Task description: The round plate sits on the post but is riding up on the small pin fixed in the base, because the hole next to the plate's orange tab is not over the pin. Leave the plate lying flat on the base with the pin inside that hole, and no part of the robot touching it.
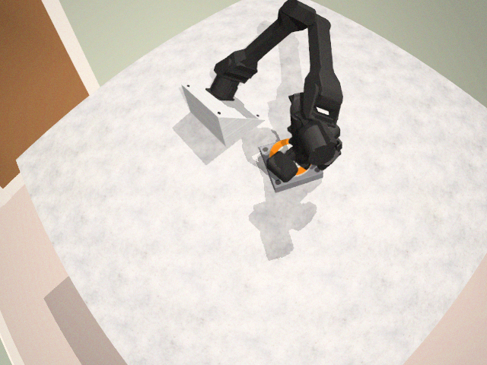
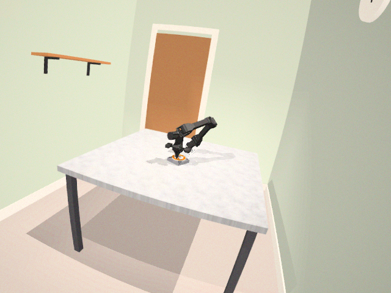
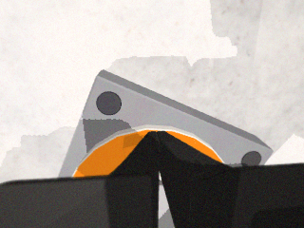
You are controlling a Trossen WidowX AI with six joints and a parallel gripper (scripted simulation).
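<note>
Right now my gripper tip is 30 mm past the round plate, 10 mm to the right of it and 10 mm above it.
</note>
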